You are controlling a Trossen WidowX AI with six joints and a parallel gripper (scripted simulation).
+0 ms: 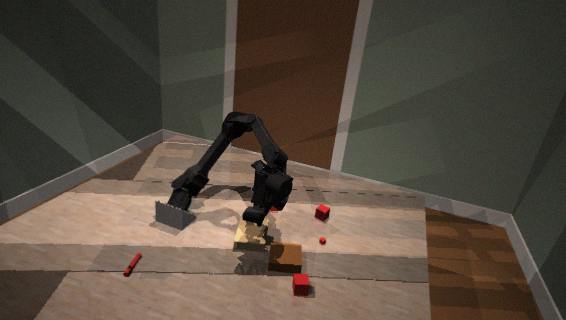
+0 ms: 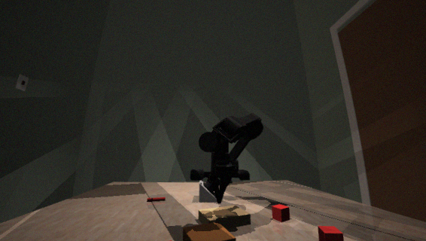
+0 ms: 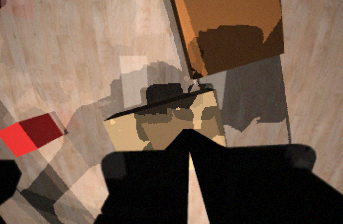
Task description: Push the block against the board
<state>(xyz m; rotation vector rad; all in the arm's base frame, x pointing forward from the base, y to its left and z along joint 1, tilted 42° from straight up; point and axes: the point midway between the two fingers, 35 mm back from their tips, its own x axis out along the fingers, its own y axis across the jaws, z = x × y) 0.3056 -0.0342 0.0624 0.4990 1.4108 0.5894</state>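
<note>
My gripper tip is now 3 cm past the pale tan board, 2 cm to the right of it and 5 cm above it. Round my gripper tip: orange square block (11 cm ahead, 4 cm to the right, 5 cm below); red stick (28 cm behind, 26 cm to the right, 6 cm below); small red ball (20 cm ahead, 10 cm to the left, 6 cm below).
</note>
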